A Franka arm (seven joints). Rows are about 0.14 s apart.
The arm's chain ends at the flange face. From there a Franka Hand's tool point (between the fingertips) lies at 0.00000 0.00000 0.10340 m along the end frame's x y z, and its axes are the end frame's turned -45 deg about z.
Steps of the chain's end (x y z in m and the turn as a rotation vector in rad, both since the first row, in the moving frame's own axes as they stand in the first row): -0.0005, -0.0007, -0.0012, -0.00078, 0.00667, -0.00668; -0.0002, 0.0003, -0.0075, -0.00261, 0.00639, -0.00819; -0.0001, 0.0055, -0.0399, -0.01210, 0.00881, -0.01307; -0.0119, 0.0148, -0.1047, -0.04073, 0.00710, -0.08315; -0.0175, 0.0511, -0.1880, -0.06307, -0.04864, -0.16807; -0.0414, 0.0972, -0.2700, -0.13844, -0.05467, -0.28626; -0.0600, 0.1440, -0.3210, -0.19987, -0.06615, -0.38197
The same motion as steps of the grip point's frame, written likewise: 0.0006, -0.0003, -0.0012, -0.00527, 0.00416, -0.00668; -0.0001, 0.0007, -0.0075, -0.00636, 0.00267, -0.00819; -0.0042, 0.0053, -0.0399, -0.01479, -0.00233, -0.01307; -0.0212, 0.0056, -0.1048, -0.03382, -0.02378, -0.08315; -0.0565, 0.0255, -0.1883, -0.01020, -0.07899, -0.16807; -0.1110, 0.0475, -0.2711, -0.05923, -0.13655, -0.28626; -0.1613, 0.0725, -0.3233, -0.09455, -0.18810, -0.38197
